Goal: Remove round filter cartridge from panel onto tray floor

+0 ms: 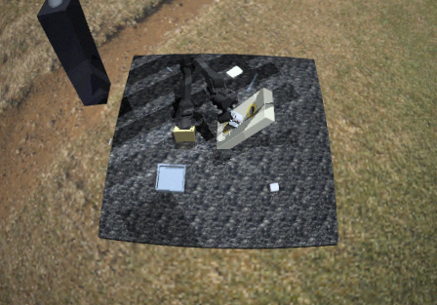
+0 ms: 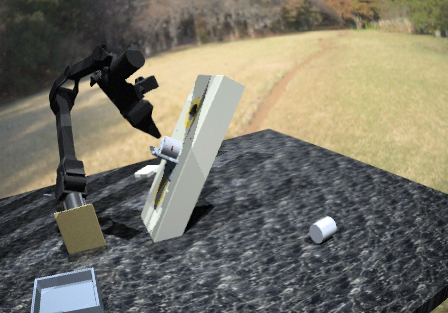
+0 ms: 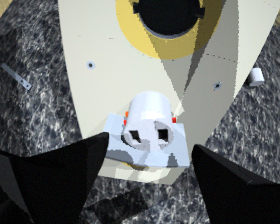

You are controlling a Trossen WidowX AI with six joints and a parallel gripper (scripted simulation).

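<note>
Now: the round filter cartridge 2 cm ahead of my gripper tip and 3 cm below it. Also, from my gripper tip: cream service panel (6 cm ahead, 5 cm below); then light-blue tray (34 cm behind, 25 cm to the right, 21 cm below); then flat white block (5 cm ahead, 47 cm to the left, 22 cm below).
</note>
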